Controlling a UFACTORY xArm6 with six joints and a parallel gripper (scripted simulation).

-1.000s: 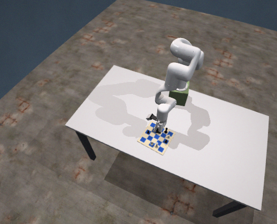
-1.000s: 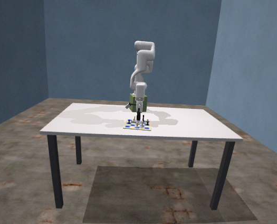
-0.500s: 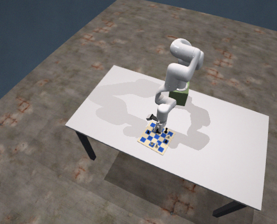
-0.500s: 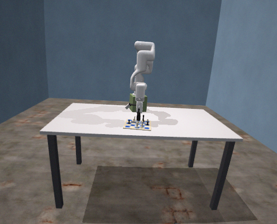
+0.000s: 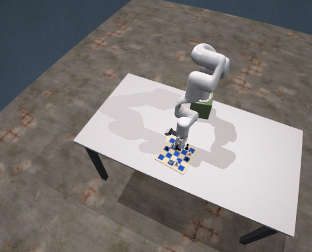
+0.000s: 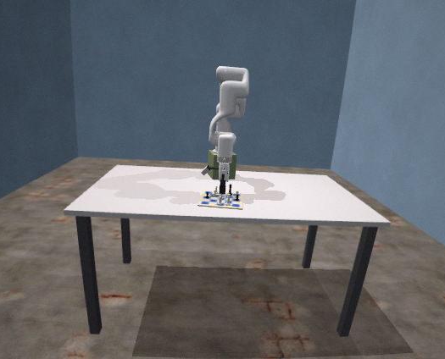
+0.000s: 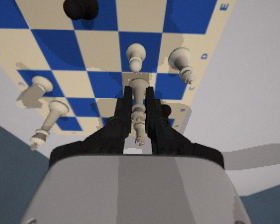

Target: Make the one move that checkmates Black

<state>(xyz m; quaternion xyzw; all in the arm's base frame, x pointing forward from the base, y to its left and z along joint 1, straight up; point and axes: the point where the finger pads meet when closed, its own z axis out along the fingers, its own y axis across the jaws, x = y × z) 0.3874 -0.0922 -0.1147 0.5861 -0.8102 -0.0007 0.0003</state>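
The tall black piece lies 50 mm to the left of my hand, 20 mm behind it and 10 mm below it. The rest, counted from my hand: cream chessboard (40 mm below, 40 mm ahead, 10 mm to the right).
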